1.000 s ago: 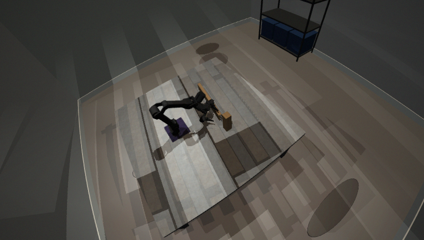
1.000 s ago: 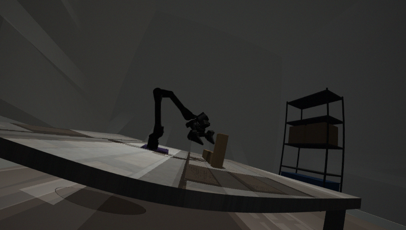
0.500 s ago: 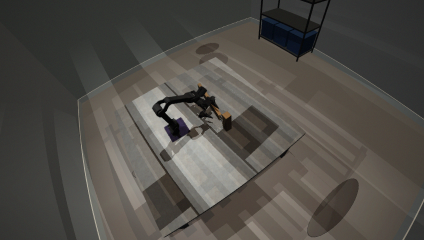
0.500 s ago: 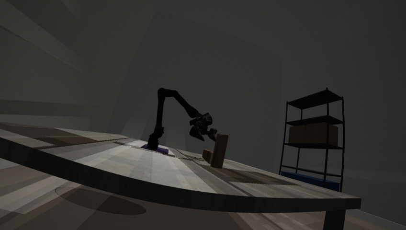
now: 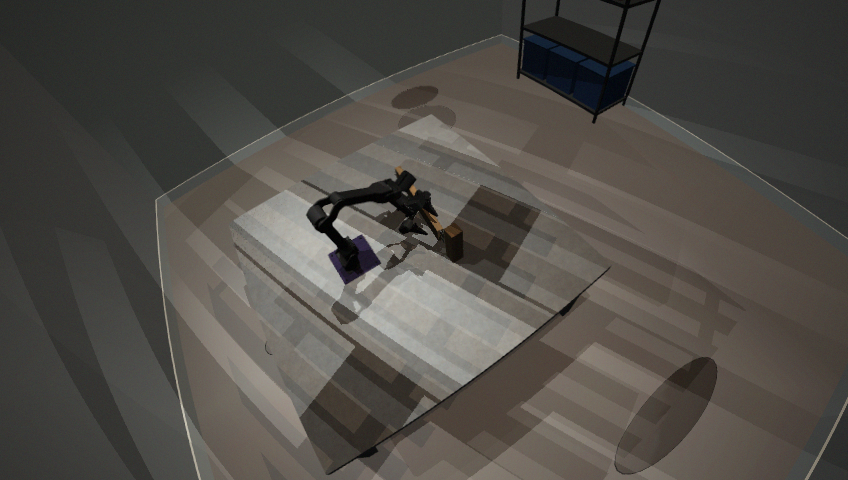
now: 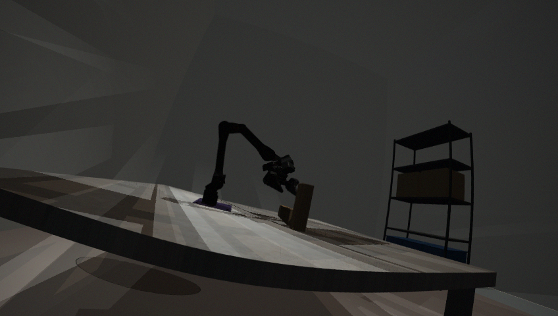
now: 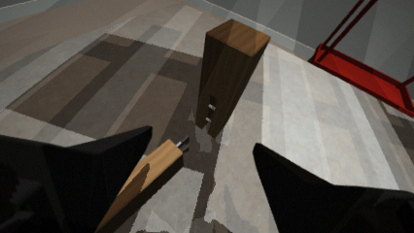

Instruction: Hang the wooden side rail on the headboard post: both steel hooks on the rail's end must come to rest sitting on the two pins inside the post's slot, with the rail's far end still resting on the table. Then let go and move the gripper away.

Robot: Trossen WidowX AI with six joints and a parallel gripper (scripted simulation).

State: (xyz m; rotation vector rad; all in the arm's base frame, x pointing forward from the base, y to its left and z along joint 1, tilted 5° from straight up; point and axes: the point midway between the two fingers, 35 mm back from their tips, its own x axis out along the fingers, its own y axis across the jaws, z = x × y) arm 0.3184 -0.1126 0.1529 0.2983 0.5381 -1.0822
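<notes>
Right now the wooden headboard post is 90 mm to the right of my gripper tip, 50 mm below it and 30 mm ahead of it.
</notes>
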